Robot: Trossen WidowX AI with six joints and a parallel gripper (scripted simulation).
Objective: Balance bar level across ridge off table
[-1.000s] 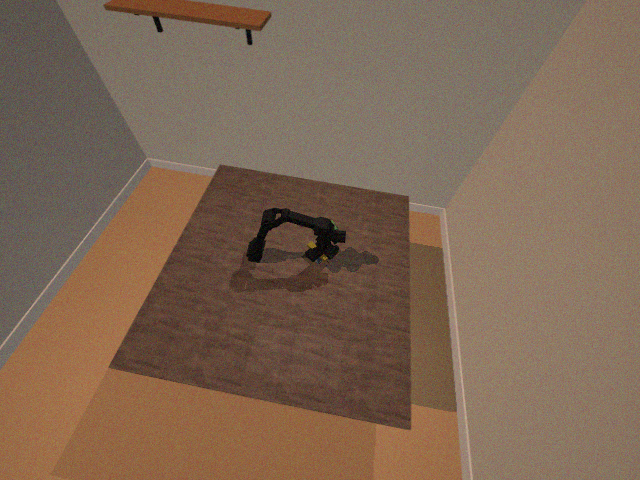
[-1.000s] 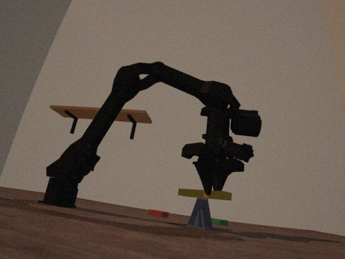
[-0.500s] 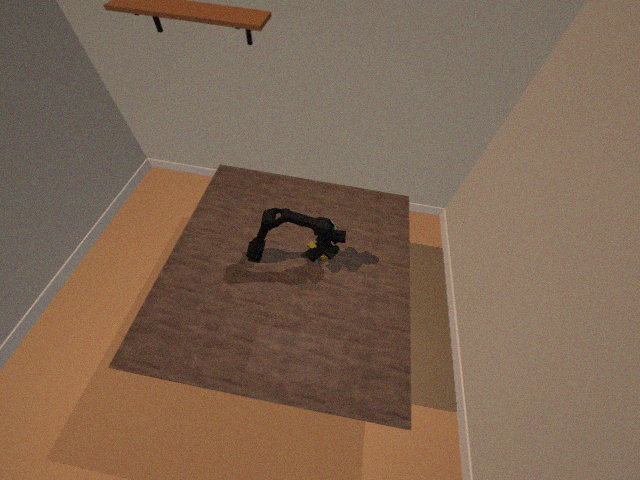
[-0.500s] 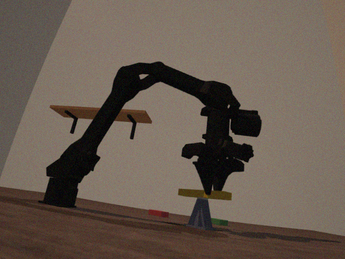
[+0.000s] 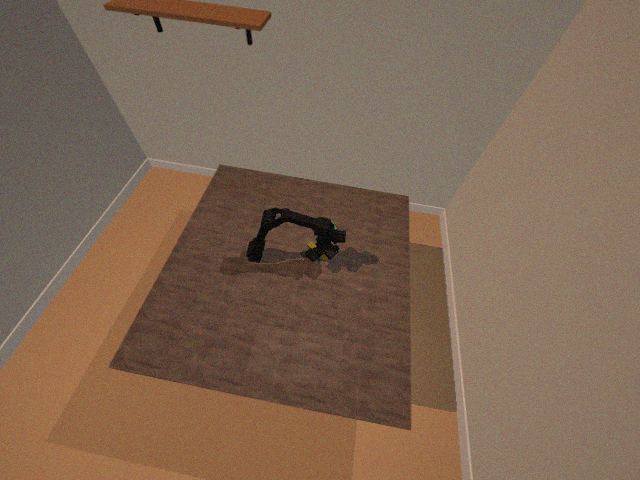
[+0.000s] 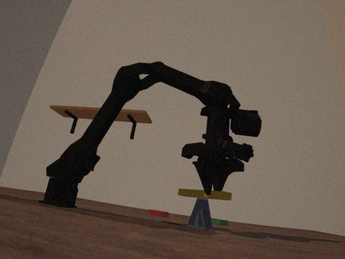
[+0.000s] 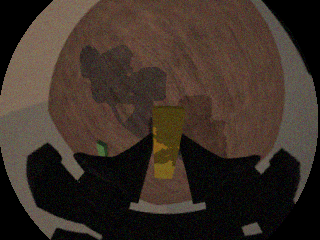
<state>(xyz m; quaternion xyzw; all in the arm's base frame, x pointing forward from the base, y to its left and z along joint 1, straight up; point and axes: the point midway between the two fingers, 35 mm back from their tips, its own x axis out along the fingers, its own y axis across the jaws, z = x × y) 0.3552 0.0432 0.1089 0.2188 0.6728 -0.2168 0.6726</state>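
Right now the yellow bar is 2 cm behind my gripper tip and 2 cm to the left of it. Round my gripper tip: small red block: 17 cm behind, 24 cm to the left, 7 cm below; small green block: 3 cm ahead, 25 cm to the left, 7 cm below.
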